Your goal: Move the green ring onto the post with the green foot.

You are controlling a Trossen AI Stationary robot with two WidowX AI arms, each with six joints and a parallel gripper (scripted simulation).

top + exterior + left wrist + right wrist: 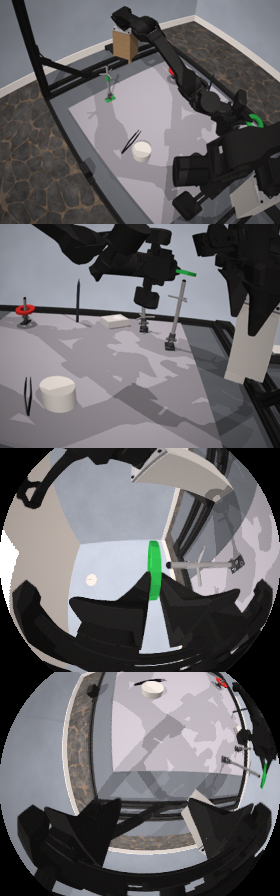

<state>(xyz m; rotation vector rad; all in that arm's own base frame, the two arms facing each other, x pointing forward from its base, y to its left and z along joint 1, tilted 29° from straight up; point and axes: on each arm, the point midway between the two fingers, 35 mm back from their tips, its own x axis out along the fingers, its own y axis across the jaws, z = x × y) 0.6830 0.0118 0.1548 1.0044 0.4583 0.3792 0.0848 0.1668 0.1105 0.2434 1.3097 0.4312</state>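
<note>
My left gripper is now 110 mm above the tall post, 30 mm to the left of it and 30 mm short of it. From my left hand the other things lie so: white block 190 mm below, 150 mm to the left, 140 mm ahead; then short grey post 150 mm below, 130 mm ahead, 60 mm to the left; then green ring 30 mm to the right, 30 mm ahead, 10 mm below.
Now: the green ring 30 cm ahead of my right hand, 9 cm to the left of it and 1 cm below it. The rest, counted from my right hand: white block 41 cm ahead, 27 cm to the left, 20 cm below; then short grey post 40 cm ahead, 18 cm to the left, 15 cm below; then tall post 30 cm ahead, 11 cm below, 9 cm to the left.
</note>
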